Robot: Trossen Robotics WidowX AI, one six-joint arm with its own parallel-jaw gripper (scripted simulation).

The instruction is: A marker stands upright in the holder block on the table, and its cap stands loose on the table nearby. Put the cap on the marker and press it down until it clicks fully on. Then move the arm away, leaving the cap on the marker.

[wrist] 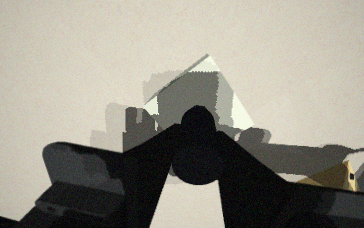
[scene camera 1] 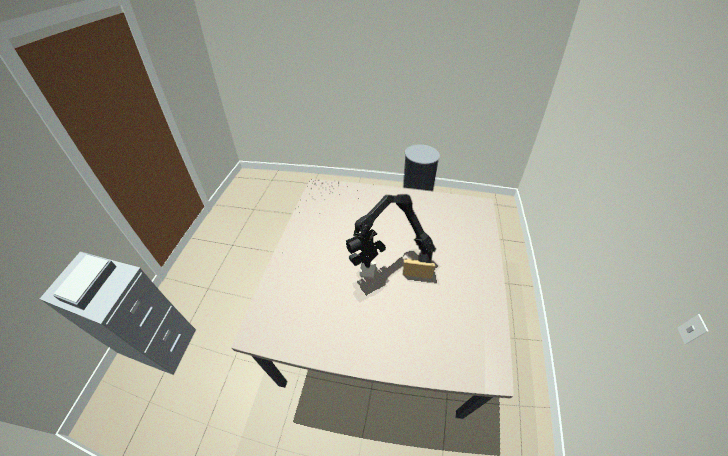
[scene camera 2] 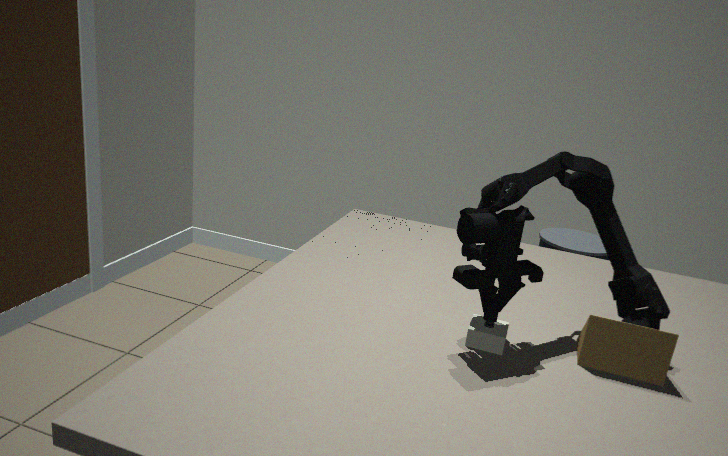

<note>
In view: my gripper (scene camera 2: 491, 312) and a dark cap (wrist: 197, 160).
My gripper also shows in the wrist view (wrist: 197, 132).
</note>
